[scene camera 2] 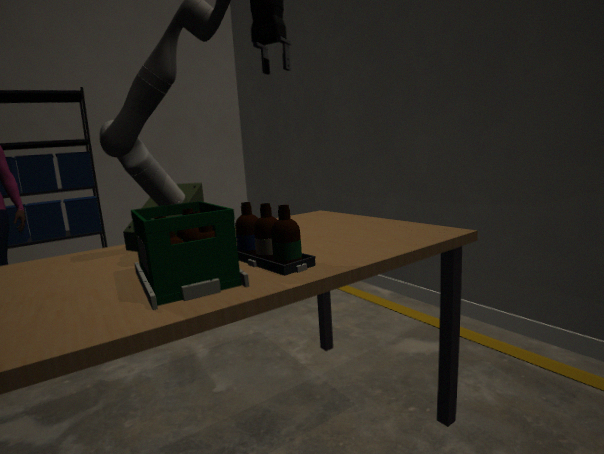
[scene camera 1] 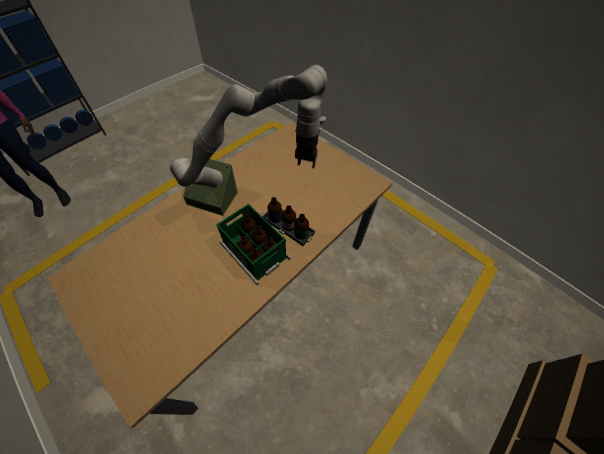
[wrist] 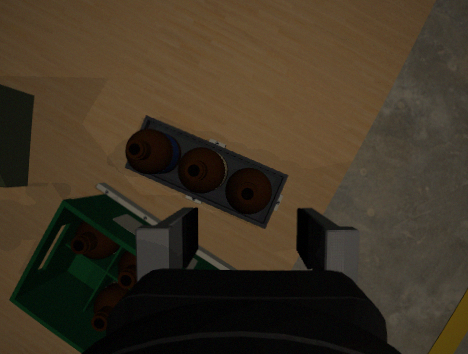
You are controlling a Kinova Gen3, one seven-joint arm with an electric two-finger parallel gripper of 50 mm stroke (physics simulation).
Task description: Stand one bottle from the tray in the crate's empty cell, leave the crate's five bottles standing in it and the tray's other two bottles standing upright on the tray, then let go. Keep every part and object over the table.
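Places are measured from the arm's base along level axes (x ahead, y left, z up), in metres.
Pixels of known places: gripper, fingertip midpoint: (scene camera 2: pixel 276 71) (scene camera 1: pixel 306 165) (wrist: pixel 247 229); arm's base at its link origin: (scene camera 2: pixel 173 202) (scene camera 1: pixel 214 178).
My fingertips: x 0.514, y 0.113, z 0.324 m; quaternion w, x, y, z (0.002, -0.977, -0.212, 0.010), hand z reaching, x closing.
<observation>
For each thing: its middle in the pictures, then the offset to it from my fingertips. Level surfaces: height alone.
- dark tray at the middle of its body: (wrist: pixel 205 171) (scene camera 2: pixel 268 256) (scene camera 1: pixel 288 224) dx -0.090, dy -0.011, dz -0.469 m
- blue-labelled at the middle of its body: (wrist: pixel 149 151) (scene camera 2: pixel 248 228) (scene camera 1: pixel 274 208) dx -0.178, dy -0.016, dz -0.399 m
- cream-labelled at the middle of its body: (wrist: pixel 201 170) (scene camera 2: pixel 267 231) (scene camera 1: pixel 288 216) dx -0.087, dy -0.008, dz -0.399 m
- green-labelled at the middle of its body: (wrist: pixel 248 190) (scene camera 2: pixel 285 235) (scene camera 1: pixel 301 225) dx -0.005, dy -0.006, dz -0.399 m
- green crate at the middle of its body: (wrist: pixel 128 286) (scene camera 2: pixel 181 245) (scene camera 1: pixel 252 242) dx -0.120, dy -0.237, dz -0.394 m
- wooden table at its surface level: dz -0.482 m
My gripper (scene camera 1: pixel 306 164) (scene camera 2: pixel 276 71) (wrist: pixel 247 229) is open and empty, high above the table and beyond the tray, away from the crate. Three brown bottles stand upright in a row on the dark tray (scene camera 1: pixel 309 236) (scene camera 2: pixel 284 269) (wrist: pixel 278 190): blue-labelled (scene camera 1: pixel 274 210) (scene camera 2: pixel 246 226) (wrist: pixel 149 151), cream-labelled (scene camera 1: pixel 288 219) (scene camera 2: pixel 265 231) (wrist: pixel 202 170) and green-labelled (scene camera 1: pixel 301 226) (scene camera 2: pixel 286 236) (wrist: pixel 248 191). The green crate (scene camera 1: pixel 274 261) (scene camera 2: pixel 190 270) (wrist: pixel 37 300) holds several brown bottles and has an empty cell at its robot-base end. My gripper hides part of the crate in the wrist view.
Pale strips (scene camera 1: pixel 239 261) (scene camera 2: pixel 145 286) (wrist: pixel 125 202) edge the crate, which stands close beside the tray. The olive base block (scene camera 1: pixel 210 196) (wrist: pixel 15 137) is behind the crate. The wooden table (scene camera 1: pixel 150 295) (scene camera 2: pixel 390 240) ends just beyond the green-labelled bottle's side.
</observation>
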